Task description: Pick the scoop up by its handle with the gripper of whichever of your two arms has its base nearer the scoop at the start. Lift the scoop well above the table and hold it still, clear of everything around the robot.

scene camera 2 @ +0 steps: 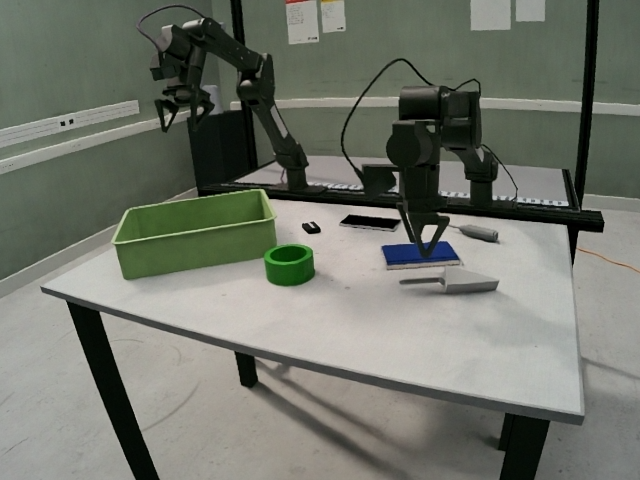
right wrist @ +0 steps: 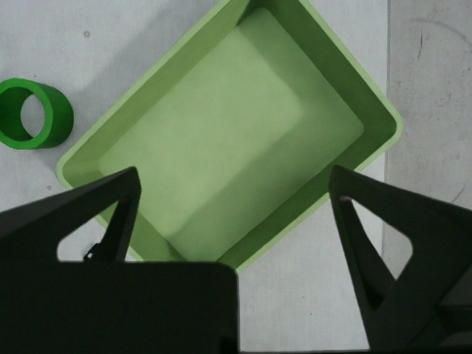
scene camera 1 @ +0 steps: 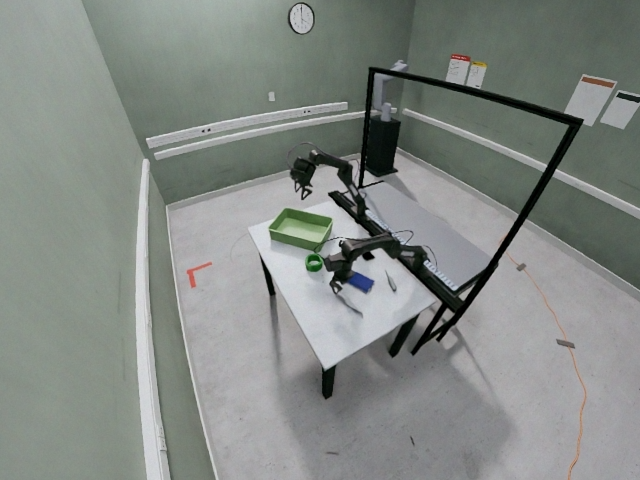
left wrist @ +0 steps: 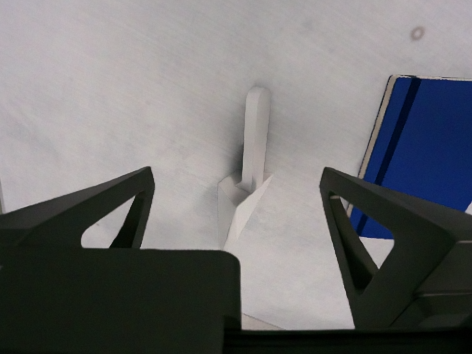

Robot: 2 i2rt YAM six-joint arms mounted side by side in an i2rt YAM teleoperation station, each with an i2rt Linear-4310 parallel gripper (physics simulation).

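Pixels of known places: left gripper, between the fingertips: (scene camera 2: 419, 249) (scene camera 1: 339, 288) (left wrist: 237, 176); right gripper, between the fingertips: (scene camera 2: 178, 131) (right wrist: 234, 176) (scene camera 1: 298, 196); left arm's base, origin of its link: (scene camera 2: 481, 205) (scene camera 1: 417, 266); right arm's base, origin of its link: (scene camera 2: 297, 190) (scene camera 1: 360, 214).
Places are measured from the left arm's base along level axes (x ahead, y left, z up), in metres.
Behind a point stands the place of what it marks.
Observation:
The light grey scoop (scene camera 1: 352, 307) @[x 0.500, y 0.050, z 0.008 m] (scene camera 2: 467, 282) @[x 0.508, y 0.047, z 0.022 m] lies on the table in front of the blue notebook. In the left wrist view its handle (left wrist: 256, 132) @[x 0.520, y -0.049, z 0.030 m] points up the picture, between and beyond the fingertips, and its blade is partly hidden by the gripper body. My left gripper (scene camera 1: 337, 289) @[x 0.524, y -0.041, z 0.082 m] (scene camera 2: 421, 250) @[x 0.524, y -0.041, z 0.082 m] (left wrist: 237, 176) @[x 0.524, y -0.041, z 0.082 m] is open and empty, pointing down above the scoop, with a gap below the fingertips. My right gripper (scene camera 1: 300, 195) @[x 0.475, y -0.616, z 0.284 m] (scene camera 2: 179, 129) @[x 0.475, y -0.616, z 0.284 m] (right wrist: 234, 176) @[x 0.475, y -0.616, z 0.284 m] is open and empty, high above the green bin.
The blue notebook (scene camera 1: 361, 282) @[x 0.369, y -0.061, z 0.008 m] (scene camera 2: 419, 253) @[x 0.381, y -0.078, z 0.008 m] (left wrist: 430, 145) @[x 0.394, y -0.102, z 0.008 m] lies close beside the scoop. A grey screwdriver (scene camera 1: 391, 281) @[x 0.226, y 0.022, z 0.020 m] (scene camera 2: 478, 233) @[x 0.237, y 0.027, z 0.011 m], a phone (scene camera 2: 370, 222) @[x 0.221, y -0.252, z 0.002 m], a small black object (scene camera 2: 311, 227) @[x 0.314, y -0.374, z 0.010 m], a green ring (scene camera 1: 313, 268) @[x 0.560, y -0.265, z 0.024 m] (scene camera 2: 289, 272) @[x 0.578, y -0.283, z 0.025 m] (right wrist: 60, 117) @[x 0.530, y -0.358, z 0.026 m] and the green bin (scene camera 1: 294, 239) @[x 0.568, y -0.511, z 0.053 m] (scene camera 2: 196, 253) @[x 0.578, y -0.522, z 0.031 m] (right wrist: 145, 80) @[x 0.565, y -0.508, z 0.085 m] stand or lie on the table.

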